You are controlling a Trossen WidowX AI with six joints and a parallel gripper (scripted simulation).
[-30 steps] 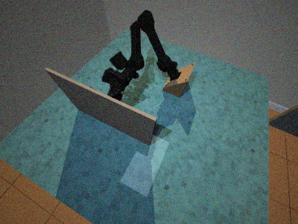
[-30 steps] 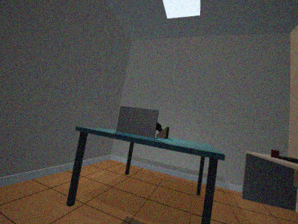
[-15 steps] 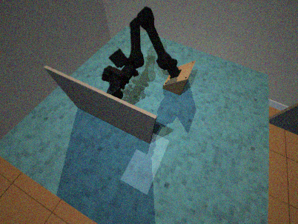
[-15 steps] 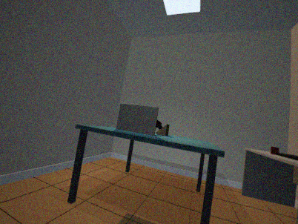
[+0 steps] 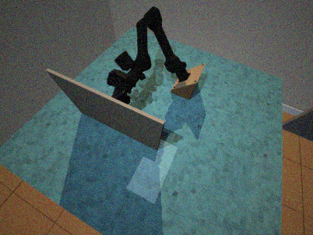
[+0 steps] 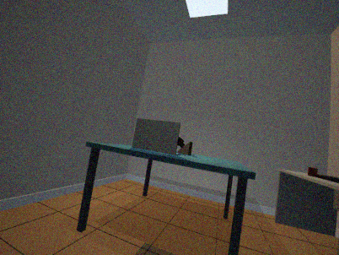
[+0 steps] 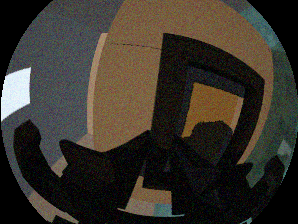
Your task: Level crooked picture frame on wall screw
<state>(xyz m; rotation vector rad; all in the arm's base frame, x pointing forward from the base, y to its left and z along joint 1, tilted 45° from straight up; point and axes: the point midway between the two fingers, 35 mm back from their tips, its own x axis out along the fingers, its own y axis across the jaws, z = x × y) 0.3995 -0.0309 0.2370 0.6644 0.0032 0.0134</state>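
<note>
Now: the picture frame 50 mm below my gripper tip, 10 mm to the right of it and 10 mm ahead of it. Round my gripper tip: wall panel 60 mm below, 20 mm ahead.
</note>
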